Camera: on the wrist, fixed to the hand. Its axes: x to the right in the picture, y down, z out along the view.
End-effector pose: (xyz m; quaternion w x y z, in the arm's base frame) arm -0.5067 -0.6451 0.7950 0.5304 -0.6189 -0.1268 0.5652
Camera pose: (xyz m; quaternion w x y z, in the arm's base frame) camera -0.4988 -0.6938 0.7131 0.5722 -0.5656 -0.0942 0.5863
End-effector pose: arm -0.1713 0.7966 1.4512 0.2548 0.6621 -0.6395 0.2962
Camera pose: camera -0.2560 0.8184 1.4898 0.1907 0.6847 -0.6212 0.3301
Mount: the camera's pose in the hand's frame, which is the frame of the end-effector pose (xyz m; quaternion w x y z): 0.0120 0.0818 -0.0481 0.9969 0.0753 -0.0206 0.0010
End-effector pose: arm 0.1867 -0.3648 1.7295 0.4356 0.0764 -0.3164 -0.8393
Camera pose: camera 0.2547 -0.4309 1.7422 0.4228 0.0914 -0.3877 -0.8140
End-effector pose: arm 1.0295 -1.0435 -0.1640 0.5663 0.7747 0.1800 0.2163
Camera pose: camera 1.0164 -1.0228 -0.0715 0.5097 0.8196 0.1833 0.1867
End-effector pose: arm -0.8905 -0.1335 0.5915 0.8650 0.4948 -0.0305 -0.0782
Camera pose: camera -0.8638 -0.0538 0.6371 0.8245 0.5568 -0.0546 -0.0850
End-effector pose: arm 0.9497 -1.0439 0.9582 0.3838 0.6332 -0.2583 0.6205
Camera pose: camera 0.8569 -1.0501 0.9804 0.3290 0.6727 -0.2193 0.6254
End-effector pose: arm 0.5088 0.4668 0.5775 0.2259 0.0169 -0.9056 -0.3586
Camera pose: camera 0.5290 0.4943 0.6668 0.2056 0.0256 -0.9345 -0.2894
